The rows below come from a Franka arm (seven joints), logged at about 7 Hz.
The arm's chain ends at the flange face. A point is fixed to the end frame.
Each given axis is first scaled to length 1.
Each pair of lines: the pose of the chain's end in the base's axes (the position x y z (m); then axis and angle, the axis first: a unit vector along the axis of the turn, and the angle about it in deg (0 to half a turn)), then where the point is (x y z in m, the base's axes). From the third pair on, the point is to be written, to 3 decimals.
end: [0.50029, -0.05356, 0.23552, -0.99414, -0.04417, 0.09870, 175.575]
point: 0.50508 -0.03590 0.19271
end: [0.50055, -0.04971, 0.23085, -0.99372, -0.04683, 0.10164, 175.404]
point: 0.50499 -0.03188 0.18807
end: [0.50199, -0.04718, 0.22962, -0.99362, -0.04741, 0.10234, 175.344]
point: 0.506 -0.029 0.187
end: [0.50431, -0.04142, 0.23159, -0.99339, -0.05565, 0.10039, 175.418]
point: 0.509 -0.023 0.189
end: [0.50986, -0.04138, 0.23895, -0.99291, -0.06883, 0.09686, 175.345]
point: 0.514 -0.023 0.196
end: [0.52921, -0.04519, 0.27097, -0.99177, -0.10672, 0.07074, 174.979]
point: 0.534 -0.026 0.229
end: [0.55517, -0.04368, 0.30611, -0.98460, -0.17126, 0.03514, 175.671]
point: 0.561 -0.023 0.265
